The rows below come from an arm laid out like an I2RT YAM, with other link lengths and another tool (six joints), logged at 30 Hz.
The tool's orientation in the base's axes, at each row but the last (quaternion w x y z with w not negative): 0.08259, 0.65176, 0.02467, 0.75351; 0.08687, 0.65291, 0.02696, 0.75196; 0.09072, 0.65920, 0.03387, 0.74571; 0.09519, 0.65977, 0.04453, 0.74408; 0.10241, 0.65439, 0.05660, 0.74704; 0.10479, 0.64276, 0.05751, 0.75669; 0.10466, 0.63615, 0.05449, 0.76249; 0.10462, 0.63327, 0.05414, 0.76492; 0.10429, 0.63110, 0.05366, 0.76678
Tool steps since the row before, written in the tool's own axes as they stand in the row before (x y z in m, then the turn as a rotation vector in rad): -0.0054, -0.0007, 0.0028, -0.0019, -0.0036, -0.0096; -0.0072, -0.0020, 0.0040, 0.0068, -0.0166, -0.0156; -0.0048, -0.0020, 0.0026, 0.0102, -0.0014, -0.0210; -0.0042, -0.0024, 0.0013, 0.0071, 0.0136, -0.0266; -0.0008, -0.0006, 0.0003, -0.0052, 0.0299, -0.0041; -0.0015, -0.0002, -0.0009, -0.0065, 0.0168, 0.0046; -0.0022, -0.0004, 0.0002, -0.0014, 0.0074, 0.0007; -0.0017, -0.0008, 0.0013, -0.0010, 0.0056, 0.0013; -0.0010, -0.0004, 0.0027, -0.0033, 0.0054, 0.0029
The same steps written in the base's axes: 0.0036, -0.0004, -0.0050, -0.0089, 0.0039, -0.0038; 0.0051, 0.0005, -0.0068, -0.0147, 0.0186, 0.0018; 0.0033, 0.0009, -0.0047, -0.0218, 0.0047, 0.0070; 0.0020, 0.0014, -0.0044, -0.0283, -0.0103, 0.0062; 0.0004, 0.0004, -0.0009, -0.0058, -0.0301, 0.0010; -0.0006, -0.0001, -0.0016, 0.0041, -0.0181, -0.0018; 0.0006, -0.0001, -0.0022, 0.0003, -0.0075, 0.0004; 0.0016, 0.0003, -0.0016, 0.0009, -0.0057, 0.0005; 0.0029, 0.0000, -0.0005, 0.0029, -0.0061, -0.0014
